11 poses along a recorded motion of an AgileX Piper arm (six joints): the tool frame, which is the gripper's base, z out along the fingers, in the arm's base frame.
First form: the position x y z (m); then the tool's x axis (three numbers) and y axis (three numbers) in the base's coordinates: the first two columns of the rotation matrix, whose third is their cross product.
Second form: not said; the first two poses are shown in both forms.
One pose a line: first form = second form
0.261, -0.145, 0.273, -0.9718, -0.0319, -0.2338, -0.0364, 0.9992, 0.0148 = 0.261, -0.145, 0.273, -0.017, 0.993, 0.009, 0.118
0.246, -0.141, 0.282, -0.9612, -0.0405, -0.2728, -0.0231, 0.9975, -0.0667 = 0.246, -0.141, 0.282, -0.016, 0.990, -0.031, 0.138
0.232, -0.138, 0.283, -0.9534, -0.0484, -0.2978, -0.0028, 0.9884, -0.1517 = 0.232, -0.138, 0.283, -0.013, 0.985, -0.075, 0.152
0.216, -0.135, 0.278, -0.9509, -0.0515, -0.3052, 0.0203, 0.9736, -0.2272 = 0.216, -0.135, 0.278, -0.008, 0.981, -0.115, 0.156
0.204, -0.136, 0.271, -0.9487, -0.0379, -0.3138, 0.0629, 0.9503, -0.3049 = 0.204, -0.136, 0.271, 0.006, 0.974, -0.158, 0.160
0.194, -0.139, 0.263, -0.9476, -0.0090, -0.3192, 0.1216, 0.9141, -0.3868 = 0.194, -0.139, 0.263, 0.029, 0.965, -0.205, 0.159
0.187, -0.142, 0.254, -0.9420, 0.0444, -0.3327, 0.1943, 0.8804, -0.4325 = 0.187, -0.142, 0.254, 0.062, 0.957, -0.236, 0.158
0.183, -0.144, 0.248, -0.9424, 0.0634, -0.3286, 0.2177, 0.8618, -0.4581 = 0.183, -0.144, 0.248, 0.074, 0.953, -0.252, 0.153
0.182, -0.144, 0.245, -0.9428, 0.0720, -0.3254, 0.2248, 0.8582, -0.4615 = 0.182, -0.144, 0.245, 0.078, 0.952, -0.255, 0.150
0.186, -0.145, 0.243, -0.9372, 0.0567, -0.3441, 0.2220, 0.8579, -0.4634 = 0.186, -0.145, 0.243, 0.073, 0.950, -0.256, 0.161
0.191, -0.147, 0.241, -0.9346, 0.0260, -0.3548, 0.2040, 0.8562, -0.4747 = 0.191, -0.147, 0.241, 0.061, 0.948, -0.261, 0.170
